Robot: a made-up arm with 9 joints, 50 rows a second.
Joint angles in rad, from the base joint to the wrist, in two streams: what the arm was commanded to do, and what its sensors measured. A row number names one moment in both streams.
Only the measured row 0 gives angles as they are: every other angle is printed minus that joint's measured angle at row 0.
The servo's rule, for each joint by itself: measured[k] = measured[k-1] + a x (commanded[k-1-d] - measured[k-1]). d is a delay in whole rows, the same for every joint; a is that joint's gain. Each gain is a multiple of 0.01, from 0.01 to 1. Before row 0 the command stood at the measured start. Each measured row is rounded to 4 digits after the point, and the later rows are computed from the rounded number. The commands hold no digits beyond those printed.
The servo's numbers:
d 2
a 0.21 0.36 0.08 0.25 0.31 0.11 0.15 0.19 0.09
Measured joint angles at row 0: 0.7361 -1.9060 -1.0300 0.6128 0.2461 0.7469 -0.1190 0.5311 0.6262
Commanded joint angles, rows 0 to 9: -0.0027 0.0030 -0.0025 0.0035 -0.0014 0.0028 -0.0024 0.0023 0.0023; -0.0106 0.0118 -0.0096 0.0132 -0.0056 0.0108 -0.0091 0.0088 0.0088; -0.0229 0.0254 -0.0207 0.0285 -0.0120 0.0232 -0.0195 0.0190 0.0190; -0.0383 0.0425 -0.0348 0.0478 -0.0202 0.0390 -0.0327 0.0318 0.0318; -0.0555 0.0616 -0.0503 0.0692 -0.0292 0.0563 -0.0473 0.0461 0.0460; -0.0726 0.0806 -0.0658 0.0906 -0.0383 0.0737 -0.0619 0.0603 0.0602; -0.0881 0.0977 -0.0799 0.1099 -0.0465 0.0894 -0.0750 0.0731 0.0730; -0.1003 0.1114 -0.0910 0.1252 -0.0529 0.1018 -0.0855 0.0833 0.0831; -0.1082 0.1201 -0.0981 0.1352 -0.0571 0.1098 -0.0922 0.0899 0.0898; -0.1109 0.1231 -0.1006 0.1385 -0.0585 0.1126 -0.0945 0.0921 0.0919
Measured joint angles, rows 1 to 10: 0.0000 0.0000 0.0000 0.0000 0.0000 0.0000 0.0000 0.0000 0.0000; 0.0000 0.0000 0.0000 0.0000 0.0000 0.0000 0.0000 0.0000 0.0000; -0.0006 0.0011 -0.0002 0.0009 -0.0004 0.0003 -0.0004 0.0004 0.0002; -0.0027 0.0050 -0.0010 0.0040 -0.0020 0.0015 -0.0017 0.0020 0.0010; -0.0069 0.0123 -0.0026 0.0101 -0.0051 0.0039 -0.0044 0.0052 0.0026; -0.0135 0.0232 -0.0052 0.0195 -0.0098 0.0078 -0.0086 0.0103 0.0052; -0.0223 0.0370 -0.0088 0.0319 -0.0158 0.0131 -0.0144 0.0171 0.0089; -0.0329 0.0527 -0.0134 0.0466 -0.0228 0.0198 -0.0215 0.0253 0.0135; -0.0445 0.0689 -0.0187 0.0624 -0.0301 0.0275 -0.0295 0.0344 0.0189; -0.0562 0.0842 -0.0245 0.0781 -0.0372 0.0357 -0.0379 0.0437 0.0247
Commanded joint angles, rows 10 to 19: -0.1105 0.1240 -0.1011 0.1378 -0.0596 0.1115 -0.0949 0.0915 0.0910; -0.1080 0.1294 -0.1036 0.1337 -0.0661 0.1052 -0.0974 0.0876 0.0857; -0.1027 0.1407 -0.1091 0.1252 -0.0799 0.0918 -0.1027 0.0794 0.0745; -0.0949 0.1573 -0.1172 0.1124 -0.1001 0.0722 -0.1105 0.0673 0.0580; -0.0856 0.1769 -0.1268 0.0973 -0.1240 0.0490 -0.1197 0.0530 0.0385; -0.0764 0.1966 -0.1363 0.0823 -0.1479 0.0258 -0.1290 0.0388 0.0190; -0.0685 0.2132 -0.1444 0.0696 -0.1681 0.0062 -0.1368 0.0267 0.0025; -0.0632 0.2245 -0.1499 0.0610 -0.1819 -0.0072 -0.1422 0.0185 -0.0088; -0.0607 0.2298 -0.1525 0.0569 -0.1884 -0.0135 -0.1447 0.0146 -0.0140; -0.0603 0.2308 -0.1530 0.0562 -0.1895 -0.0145 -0.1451 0.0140 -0.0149
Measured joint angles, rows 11 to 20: -0.0671 0.0971 -0.0304 0.0924 -0.0434 0.0439 -0.0460 0.0525 0.0306; -0.0763 0.1065 -0.0360 0.1039 -0.0481 0.0515 -0.0533 0.0600 0.0361; -0.0835 0.1128 -0.0412 0.1124 -0.0517 0.0581 -0.0595 0.0660 0.0410; -0.0886 0.1188 -0.0462 0.1177 -0.0562 0.0633 -0.0652 0.0701 0.0450; -0.0916 0.1267 -0.0512 0.1196 -0.0635 0.0664 -0.0708 0.0719 0.0477; -0.0923 0.1377 -0.0565 0.1178 -0.0748 0.0670 -0.0768 0.0710 0.0486; -0.0909 0.1518 -0.0621 0.1127 -0.0901 0.0650 -0.0832 0.0676 0.0477; -0.0879 0.1679 -0.0680 0.1051 -0.1080 0.0607 -0.0901 0.0621 0.0451; -0.0838 0.1842 -0.0741 0.0962 -0.1266 0.0547 -0.0971 0.0554 0.0413; -0.0795 0.1987 -0.0802 0.0874 -0.1437 0.0479 -0.1039 0.0484 0.0368
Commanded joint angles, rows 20 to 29: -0.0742 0.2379 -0.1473 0.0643 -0.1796 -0.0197 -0.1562 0.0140 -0.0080; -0.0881 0.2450 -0.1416 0.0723 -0.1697 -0.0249 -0.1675 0.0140 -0.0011; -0.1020 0.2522 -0.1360 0.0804 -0.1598 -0.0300 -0.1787 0.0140 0.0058; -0.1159 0.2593 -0.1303 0.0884 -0.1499 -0.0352 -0.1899 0.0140 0.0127; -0.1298 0.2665 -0.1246 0.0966 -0.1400 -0.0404 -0.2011 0.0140 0.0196; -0.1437 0.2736 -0.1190 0.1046 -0.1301 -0.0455 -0.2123 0.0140 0.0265; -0.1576 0.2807 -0.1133 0.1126 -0.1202 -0.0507 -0.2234 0.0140 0.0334; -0.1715 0.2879 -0.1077 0.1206 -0.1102 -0.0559 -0.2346 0.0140 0.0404; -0.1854 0.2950 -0.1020 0.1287 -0.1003 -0.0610 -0.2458 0.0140 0.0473; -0.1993 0.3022 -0.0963 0.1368 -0.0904 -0.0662 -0.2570 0.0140 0.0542
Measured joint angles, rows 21 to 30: -0.0756 0.2099 -0.0860 0.0798 -0.1576 0.0411 -0.1100 0.0420 0.0322; -0.0724 0.2174 -0.0914 0.0739 -0.1675 0.0350 -0.1153 0.0367 0.0280; -0.0728 0.2248 -0.0959 0.0715 -0.1713 0.0290 -0.1214 0.0324 0.0248; -0.0760 0.2321 -0.0996 0.0717 -0.1708 0.0231 -0.1283 0.0289 0.0225; -0.0815 0.2393 -0.1025 0.0739 -0.1674 0.0173 -0.1359 0.0261 0.0210; -0.0887 0.2465 -0.1047 0.0775 -0.1620 0.0115 -0.1440 0.0238 0.0203; -0.0973 0.2537 -0.1063 0.0823 -0.1552 0.0058 -0.1526 0.0219 0.0202; -0.1070 0.2609 -0.1073 0.0879 -0.1474 0.0002 -0.1616 0.0204 0.0208; -0.1176 0.2680 -0.1078 0.0941 -0.1390 -0.0054 -0.1709 0.0192 0.0219; -0.1289 0.2752 -0.1078 0.1007 -0.1301 -0.0110 -0.1805 0.0182 0.0236
